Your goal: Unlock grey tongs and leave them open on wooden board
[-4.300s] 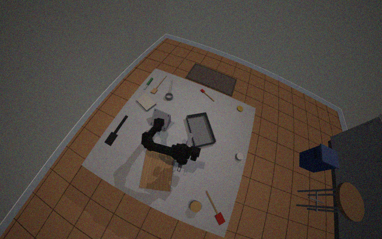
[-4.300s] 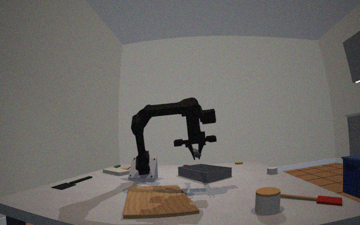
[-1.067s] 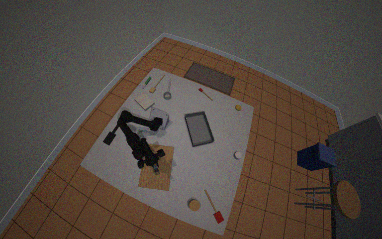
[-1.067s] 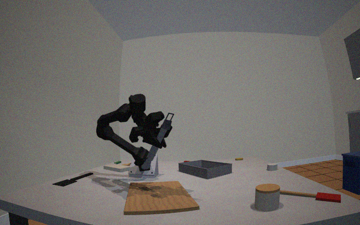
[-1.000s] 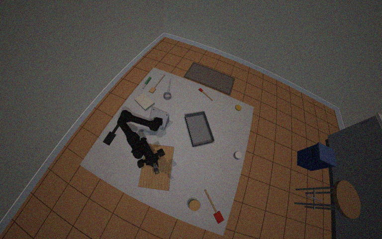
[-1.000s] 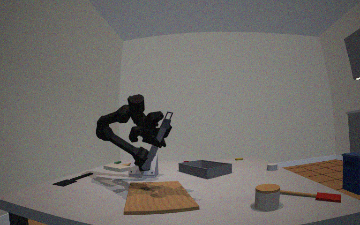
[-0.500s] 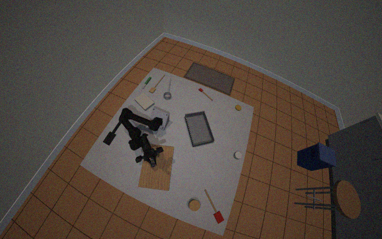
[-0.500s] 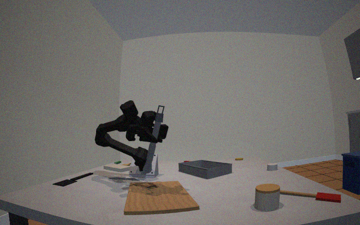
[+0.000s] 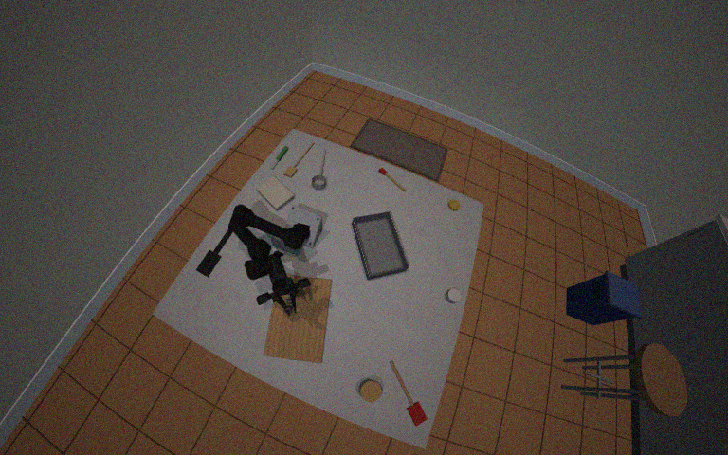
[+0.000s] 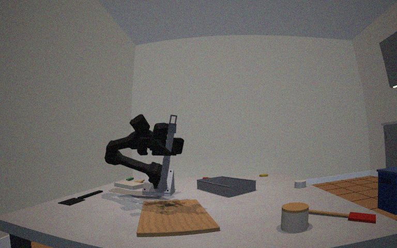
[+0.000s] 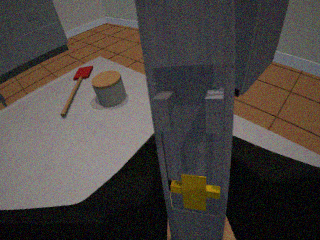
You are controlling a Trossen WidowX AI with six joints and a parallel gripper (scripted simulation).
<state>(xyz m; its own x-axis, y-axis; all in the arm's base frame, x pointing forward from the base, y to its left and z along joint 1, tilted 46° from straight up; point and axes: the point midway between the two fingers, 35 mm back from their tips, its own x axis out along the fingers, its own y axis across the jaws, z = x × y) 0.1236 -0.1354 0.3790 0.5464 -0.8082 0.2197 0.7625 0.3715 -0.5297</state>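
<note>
The yellow lock lies 2 cm behind my gripper tip, 3 cm to the left of it and 1 cm above it. Round my gripper tip: roasting tin 24 cm ahead, 45 cm to the left, 20 cm below; wooden board 1 cm behind, 2 cm to the left, 23 cm below; black spatula 50 cm behind, 20 cm to the left, 23 cm below.
</note>
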